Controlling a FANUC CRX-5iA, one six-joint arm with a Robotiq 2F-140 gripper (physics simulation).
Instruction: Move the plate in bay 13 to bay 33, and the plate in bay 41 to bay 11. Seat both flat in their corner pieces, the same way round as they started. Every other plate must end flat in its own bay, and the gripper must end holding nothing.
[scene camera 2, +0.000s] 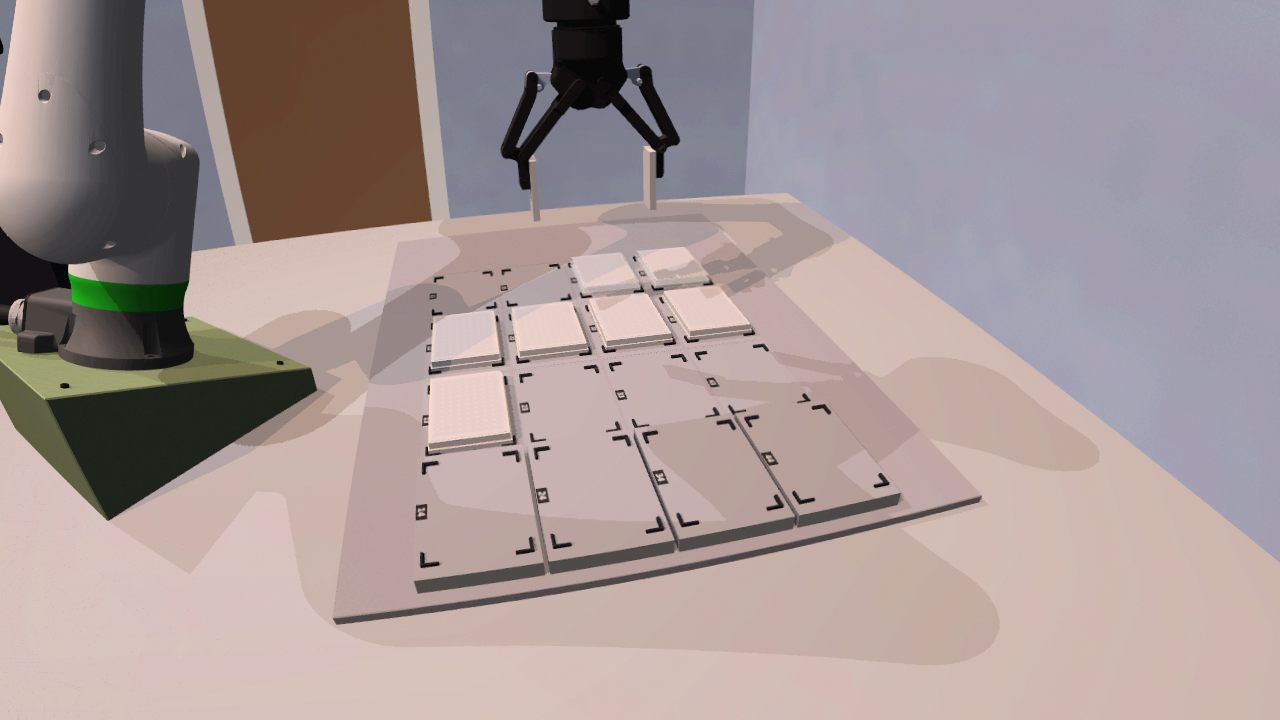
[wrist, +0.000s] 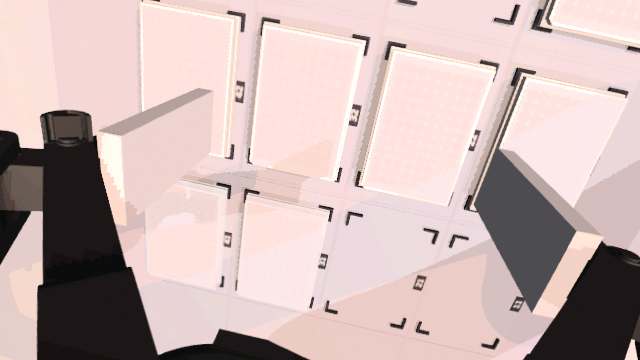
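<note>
The white plate in bay 13 sits flat at the left of the third row; it is cut off in the wrist view. The white plate in bay 41 lies flat at the right end of the back row. Bay 11, at the back left, holds no plate; a finger covers part of it in the wrist view. Bay 33 holds no plate. My gripper is open and empty, high above the back of the board.
Bay 31's plate is beside bay 41. Row two holds plates in bays 12, 22, 32 and 42. Front bays stand on raised blocks. The green robot base is left of the board.
</note>
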